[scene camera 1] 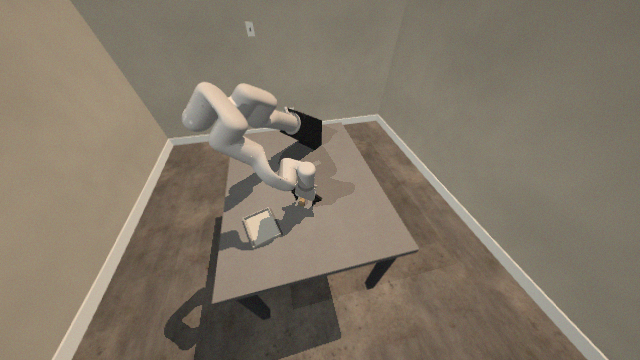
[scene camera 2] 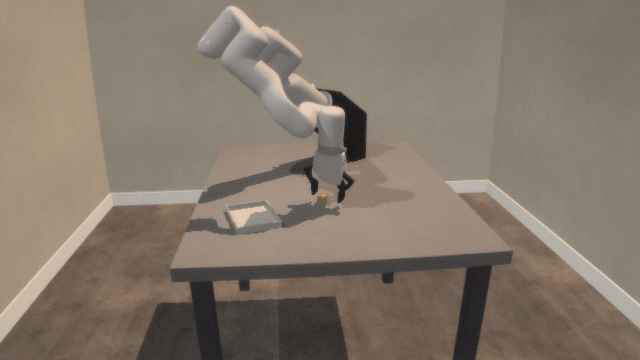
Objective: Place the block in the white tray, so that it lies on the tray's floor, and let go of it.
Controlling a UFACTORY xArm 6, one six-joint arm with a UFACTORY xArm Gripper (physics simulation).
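Frame: origin at the arm's base, x ahead, y left, z up, level; metres.
Seen in the pictures: gripper, fingertip midpoint: [scene camera 1: 305, 201] [scene camera 2: 327, 197]; arm's base, link origin: [scene camera 1: 292, 123].
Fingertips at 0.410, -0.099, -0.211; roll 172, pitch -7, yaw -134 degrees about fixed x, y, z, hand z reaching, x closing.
Note:
Offsets run from my fingertips to a thing's top centre, as dx, dy, dz. Level surfaces: height alone.
A small orange-brown block {-0.011, -0.014, +0.004} [scene camera 1: 302, 202] [scene camera 2: 322, 200] sits on the table, to the right of the white tray. The white tray {+0.038, -0.245, -0.006} [scene camera 1: 268, 241] [scene camera 2: 257, 229] is a shallow square with a low rim; its pale floor is partly in shadow and no block shows on it. My gripper [scene camera 1: 306, 201] [scene camera 2: 328, 194] points down over the block with its dark fingers spread wide, one to each side. It is open and holds nothing. In the scene camera 1 view the gripper partly covers the block. How far the fingertips are above the table is hard to tell.
The grey table {dz -0.027} [scene camera 1: 320, 250] [scene camera 2: 350, 240] has its front edge nearest the cameras. The white arm [scene camera 1: 232, 125] [scene camera 2: 250, 65] reaches over the table from a black base block [scene camera 1: 311, 131] [scene camera 2: 356, 127] at the back. Walls stand behind and at both sides.

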